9 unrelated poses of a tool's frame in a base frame.
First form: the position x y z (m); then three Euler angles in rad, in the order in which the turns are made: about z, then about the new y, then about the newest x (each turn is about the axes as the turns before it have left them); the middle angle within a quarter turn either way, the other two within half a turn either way.
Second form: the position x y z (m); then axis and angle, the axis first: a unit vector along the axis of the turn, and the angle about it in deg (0 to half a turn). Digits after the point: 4 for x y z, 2 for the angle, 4 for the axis.
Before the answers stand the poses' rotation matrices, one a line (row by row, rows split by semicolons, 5 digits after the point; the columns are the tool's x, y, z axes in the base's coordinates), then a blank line. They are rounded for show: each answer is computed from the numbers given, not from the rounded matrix.
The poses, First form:
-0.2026 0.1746 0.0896 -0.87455 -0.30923 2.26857
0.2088 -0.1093 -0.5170 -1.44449 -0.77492 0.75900
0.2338 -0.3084 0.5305 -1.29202 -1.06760 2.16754
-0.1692 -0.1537 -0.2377 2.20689 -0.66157 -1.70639
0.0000 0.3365 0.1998 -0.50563 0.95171 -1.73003
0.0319 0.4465 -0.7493 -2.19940 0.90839 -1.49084
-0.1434 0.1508 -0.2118 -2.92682 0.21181 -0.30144
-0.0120 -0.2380 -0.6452 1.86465 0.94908 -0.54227
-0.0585 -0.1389 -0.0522 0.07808 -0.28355 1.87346
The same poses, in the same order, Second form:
0.61092 -0.64253 -0.46252; -0.73086 -0.23315 -0.64147; 0.30433 0.72993 -0.61204
0.09000 0.65909 -0.74666; -0.70879 0.56906 0.41688; 0.69966 0.49170 0.51837
0.13270 -0.73966 -0.65977; -0.46361 0.54202 -0.70091; 0.87605 0.39888 -0.27099
-0.46873 -0.25287 -0.84637; 0.63471 0.56997 -0.52180; 0.61436 -0.78179 -0.10666
0.50768 -0.78029 0.36526; -0.28107 0.25076 0.92635; -0.81441 -0.57295 -0.09201
-0.36164 0.52678 0.76923; -0.49746 0.58879 -0.63708; -0.78851 -0.61305 0.04912
-0.95519 0.26450 -0.13286; -0.20836 -0.91967 -0.33286; -0.21023 -0.29026 0.93357
-0.16870 -0.69831 -0.69563; 0.55747 -0.64962 0.51694; -0.81288 -0.30058 0.49888
0.95714 -0.24299 0.15759; 0.07489 -0.31799 -0.94513; 0.27977 0.91643 -0.28616

-0.2026 0.1746 0.0896 0.8714 -0.4873 -0.0561 128.11
0.2088 -0.1093 -0.5170 0.0376 -0.7260 -0.6866 84.91
0.2338 -0.3084 0.5305 0.5761 -0.8045 0.1446 107.35
-0.1692 -0.1537 -0.2377 -0.1504 -0.8449 0.5134 120.18
0.0000 0.3365 0.1998 -0.7603 0.5982 0.2532 99.60
0.0319 0.4465 -0.7493 0.0129 0.8355 -0.5493 111.21
-0.1434 0.1508 -0.2118 0.0886 0.1608 -0.9830 166.08
-0.0120 -0.2380 -0.6452 -0.5439 0.0780 0.8355 131.28
-0.0585 -0.1389 -0.0522 0.9837 -0.0646 0.1680 108.87

